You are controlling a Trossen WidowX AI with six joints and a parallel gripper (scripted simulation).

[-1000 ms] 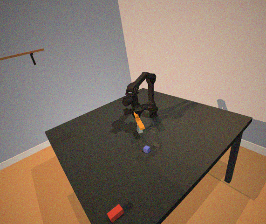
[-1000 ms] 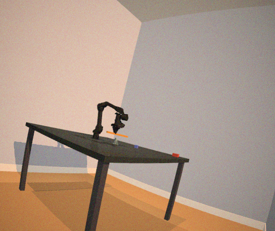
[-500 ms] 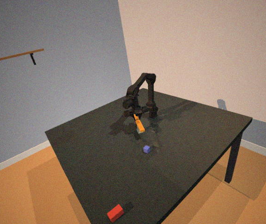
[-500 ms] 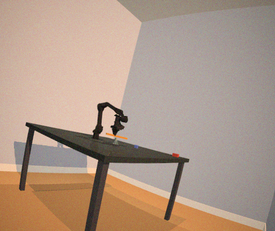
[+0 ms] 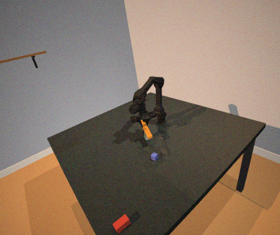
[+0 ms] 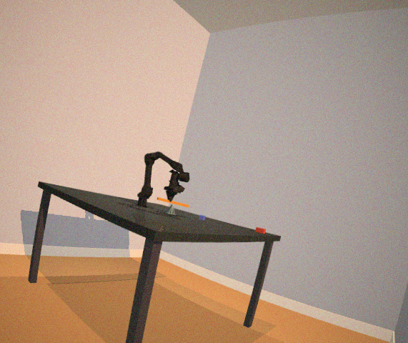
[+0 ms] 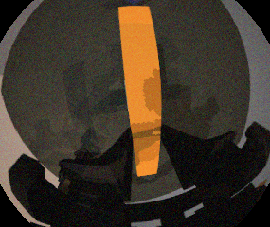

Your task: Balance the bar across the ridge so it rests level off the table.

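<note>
The orange bar is 1 cm ahead of my gripper tip and 3 cm to the left of it. The rest, counted from my gripper tip: red block (52 cm ahead, 45 cm to the left, 7 cm below); then blue cube (13 cm ahead, 24 cm to the left, 7 cm below).
</note>
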